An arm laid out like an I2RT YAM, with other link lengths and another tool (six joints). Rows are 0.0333 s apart.
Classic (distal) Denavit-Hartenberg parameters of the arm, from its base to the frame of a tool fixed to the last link. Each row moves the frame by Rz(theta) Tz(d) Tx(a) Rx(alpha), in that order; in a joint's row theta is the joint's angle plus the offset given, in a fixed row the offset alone. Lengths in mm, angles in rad.
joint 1: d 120.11; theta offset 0; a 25; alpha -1.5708
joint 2: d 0; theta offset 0; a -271.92; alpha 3.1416
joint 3: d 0; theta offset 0.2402; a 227.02; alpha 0
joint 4: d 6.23; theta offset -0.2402; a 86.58; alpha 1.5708
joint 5: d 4.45; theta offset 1.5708; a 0; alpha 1.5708
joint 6: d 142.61; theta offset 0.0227; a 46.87; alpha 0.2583
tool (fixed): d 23.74; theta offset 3.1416; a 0; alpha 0
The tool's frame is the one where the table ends.
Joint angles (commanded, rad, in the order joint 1, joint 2, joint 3, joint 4, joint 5, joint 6), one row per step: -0.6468, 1.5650, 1.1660, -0.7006, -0.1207, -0.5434; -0.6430, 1.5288, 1.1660, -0.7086, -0.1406, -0.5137; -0.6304, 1.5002, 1.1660, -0.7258, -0.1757, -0.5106; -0.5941, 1.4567, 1.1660, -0.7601, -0.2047, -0.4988; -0.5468, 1.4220, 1.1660, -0.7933, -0.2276, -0.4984; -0.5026, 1.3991, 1.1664, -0.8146, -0.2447, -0.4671; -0.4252, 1.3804, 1.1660, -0.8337, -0.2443, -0.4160; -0.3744, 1.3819, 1.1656, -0.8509, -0.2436, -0.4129
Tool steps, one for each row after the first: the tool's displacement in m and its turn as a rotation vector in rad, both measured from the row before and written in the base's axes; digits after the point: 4 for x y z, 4 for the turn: -0.0003, 0.0052, 0.0109, 0.0104, -0.0383, -0.0130; 0.0029, 0.0111, 0.0072, 0.0194, -0.0279, 0.0269; 0.0031, 0.0200, 0.0097, 0.0213, -0.0235, 0.0405; 0.0044, 0.0222, 0.0068, 0.0161, -0.0120, 0.0584; 0.0034, 0.0186, 0.0038, 0.0286, -0.0104, 0.0264; 0.0057, 0.0259, 0.0018, 0.0277, 0.0008, 0.0342; 0.0035, 0.0173, -0.0032, 0.0085, 0.0179, 0.0478
